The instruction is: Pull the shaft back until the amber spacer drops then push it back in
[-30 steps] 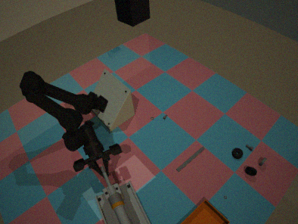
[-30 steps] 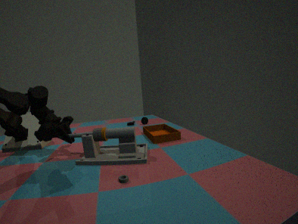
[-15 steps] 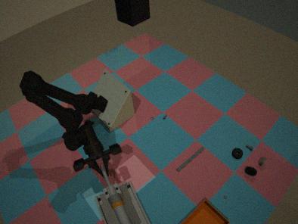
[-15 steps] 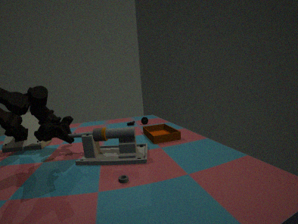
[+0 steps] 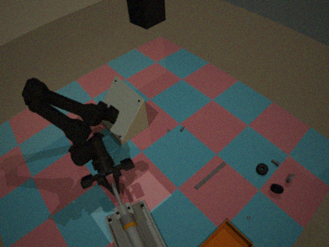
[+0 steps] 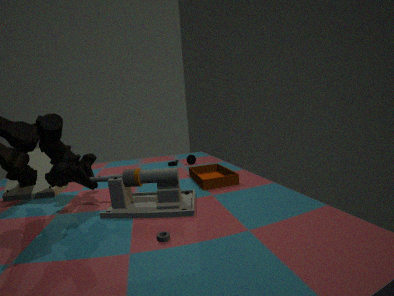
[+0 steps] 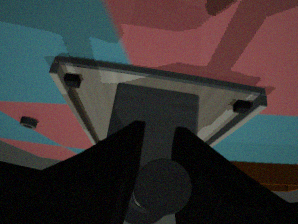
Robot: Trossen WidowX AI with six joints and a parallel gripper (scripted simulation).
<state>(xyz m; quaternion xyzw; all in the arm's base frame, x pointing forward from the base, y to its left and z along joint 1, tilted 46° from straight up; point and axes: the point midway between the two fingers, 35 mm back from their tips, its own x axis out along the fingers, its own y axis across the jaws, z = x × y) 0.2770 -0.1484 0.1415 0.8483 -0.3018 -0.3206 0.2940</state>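
The shaft lies 6 cm ahead of my gripper tip, 2 cm to the right of it and 2 cm above it. The rest, counted from my gripper tip: orange tray 38 cm ahead, 9 cm to the left, 5 cm below; then grey bar 17 cm ahead, 30 cm to the left, 5 cm below; then amber spacer 12 cm ahead, 4 cm to the right, 2 cm above.
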